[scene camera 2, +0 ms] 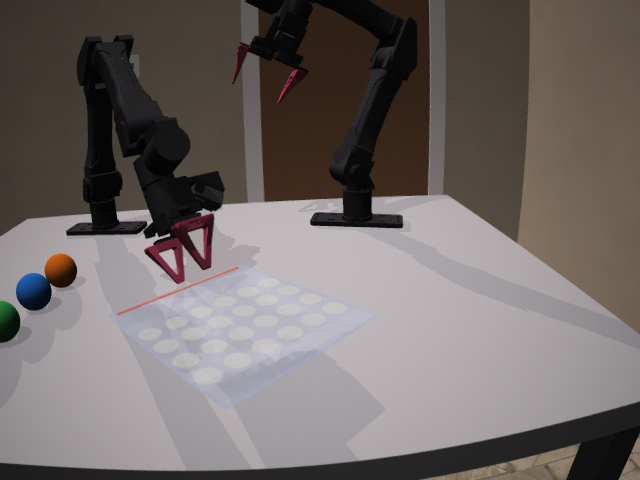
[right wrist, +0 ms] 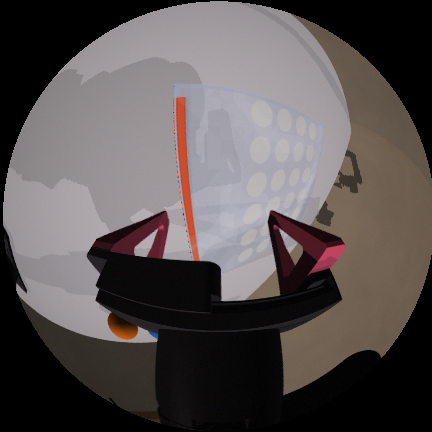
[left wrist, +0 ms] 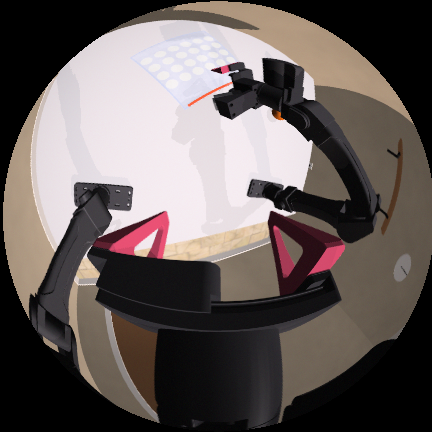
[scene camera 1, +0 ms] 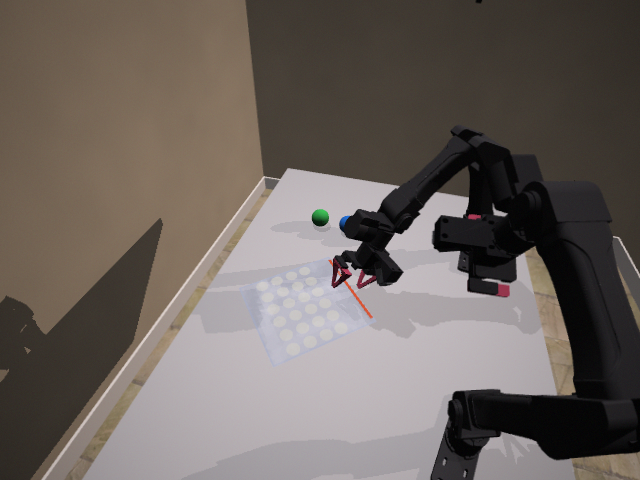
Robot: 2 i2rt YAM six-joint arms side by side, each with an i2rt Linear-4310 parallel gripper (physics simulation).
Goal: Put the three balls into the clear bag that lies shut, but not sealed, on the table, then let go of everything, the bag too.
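The clear bag (scene camera 1: 302, 315) (scene camera 2: 279, 351) (left wrist: 187, 56) (right wrist: 215, 150) lies flat, with an orange-red strip (scene camera 1: 356, 296) (scene camera 2: 155, 299) (right wrist: 181, 135) along one edge. A green ball (scene camera 1: 320, 217) (scene camera 2: 5, 321), a blue ball (scene camera 1: 344, 223) (scene camera 2: 33, 291) and an orange ball (scene camera 2: 61, 270) (left wrist: 280, 115) (right wrist: 123, 327) rest on the table in a row. The orange ball is hidden in scene camera 1. My right gripper (scene camera 1: 346, 286) (scene camera 2: 194, 274) (right wrist: 217, 215) is open and empty, low above the strip edge. My left gripper (scene camera 2: 256, 92) (left wrist: 217, 216) is open and empty, high above the table's robot side.
The white table (scene camera 1: 413, 372) (scene camera 2: 465, 361) carries both arm bases, the left one (scene camera 2: 356, 220) at the back right in scene camera 2, the right one (scene camera 2: 106, 228) at the back left. A wall (scene camera 1: 129, 103) stands beyond the table's left edge in scene camera 1.
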